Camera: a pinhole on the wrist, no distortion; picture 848 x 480 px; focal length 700.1 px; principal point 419.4 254.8 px. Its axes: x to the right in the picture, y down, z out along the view. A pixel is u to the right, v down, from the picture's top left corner.
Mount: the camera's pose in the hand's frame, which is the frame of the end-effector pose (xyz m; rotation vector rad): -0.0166 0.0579 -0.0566 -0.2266 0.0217 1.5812
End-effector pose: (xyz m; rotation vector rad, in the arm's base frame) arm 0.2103 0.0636 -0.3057 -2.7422 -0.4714 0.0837
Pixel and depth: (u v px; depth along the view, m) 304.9 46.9 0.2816
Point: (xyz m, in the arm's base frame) 0.2290 0.1015 -0.5480
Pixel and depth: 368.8 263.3 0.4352
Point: 0.1222 0.0795 -0.6888
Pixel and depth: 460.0 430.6 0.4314
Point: 0.0455 -0.0093 -0.6835
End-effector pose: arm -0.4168 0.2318 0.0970 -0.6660 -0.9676 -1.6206
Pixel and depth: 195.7 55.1 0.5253
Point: -0.4838 0.6325 0.4019
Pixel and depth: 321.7 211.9 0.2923
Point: -0.3596 0.4493 0.2048
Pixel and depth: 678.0 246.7 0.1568
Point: -0.2781 0.3133 0.1480
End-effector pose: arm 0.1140 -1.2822 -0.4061 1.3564 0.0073 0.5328
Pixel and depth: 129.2 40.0 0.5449
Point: 0.3750 -1.7546 -0.3291
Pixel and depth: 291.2 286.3 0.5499
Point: 0.1511 -1.7751 -0.2846
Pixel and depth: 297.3 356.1 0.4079
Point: 0.0897 -1.6434 -0.3179
